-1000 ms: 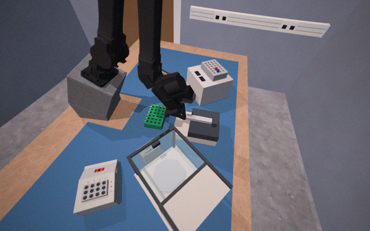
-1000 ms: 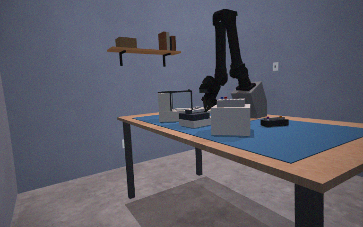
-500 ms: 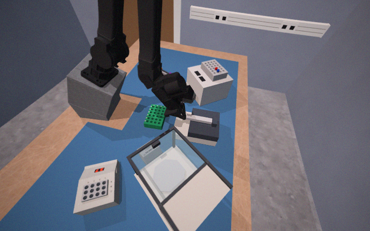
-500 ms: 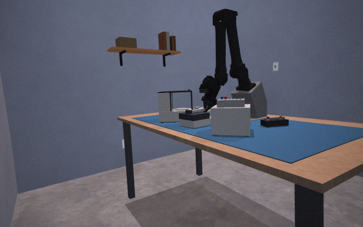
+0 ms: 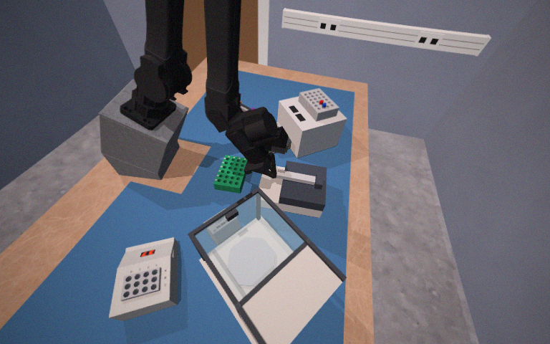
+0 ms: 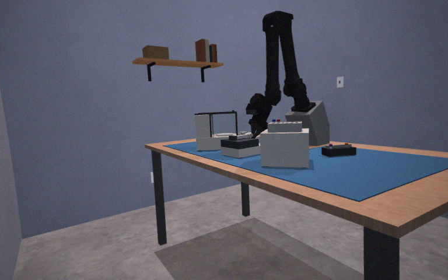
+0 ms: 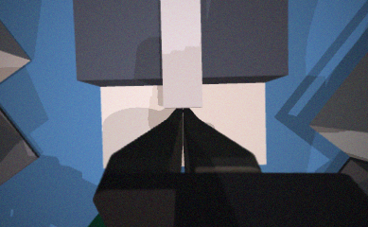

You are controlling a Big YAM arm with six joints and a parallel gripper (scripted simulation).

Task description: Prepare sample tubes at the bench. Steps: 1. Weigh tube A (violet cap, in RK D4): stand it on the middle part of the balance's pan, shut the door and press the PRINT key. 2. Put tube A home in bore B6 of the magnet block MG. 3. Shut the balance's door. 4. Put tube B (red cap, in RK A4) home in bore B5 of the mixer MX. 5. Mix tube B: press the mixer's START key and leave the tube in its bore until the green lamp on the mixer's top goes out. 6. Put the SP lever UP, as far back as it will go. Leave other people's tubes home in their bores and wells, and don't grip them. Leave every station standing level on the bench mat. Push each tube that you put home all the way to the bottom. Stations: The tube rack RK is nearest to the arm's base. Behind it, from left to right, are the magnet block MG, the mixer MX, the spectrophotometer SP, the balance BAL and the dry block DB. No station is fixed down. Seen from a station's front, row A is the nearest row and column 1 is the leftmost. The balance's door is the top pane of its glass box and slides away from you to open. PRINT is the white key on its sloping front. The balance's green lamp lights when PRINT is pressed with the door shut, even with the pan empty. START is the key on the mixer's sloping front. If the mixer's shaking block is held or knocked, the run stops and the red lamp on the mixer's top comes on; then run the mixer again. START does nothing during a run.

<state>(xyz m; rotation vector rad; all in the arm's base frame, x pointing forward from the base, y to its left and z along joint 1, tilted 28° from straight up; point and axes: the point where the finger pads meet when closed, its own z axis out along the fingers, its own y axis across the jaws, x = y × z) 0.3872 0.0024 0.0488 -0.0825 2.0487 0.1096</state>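
Now: hand 6 cm short of the SP lever, 1 cm to the right of it and 1 cm below it. From my hand the other things lie so: green rack RK (15 cm behind, 6 cm below, 1 cm to the left); white print key (18 cm to the right, 10 cm behind, 1 cm below); green start key (19 cm to the left, 7 cm behind, 1 cm below).
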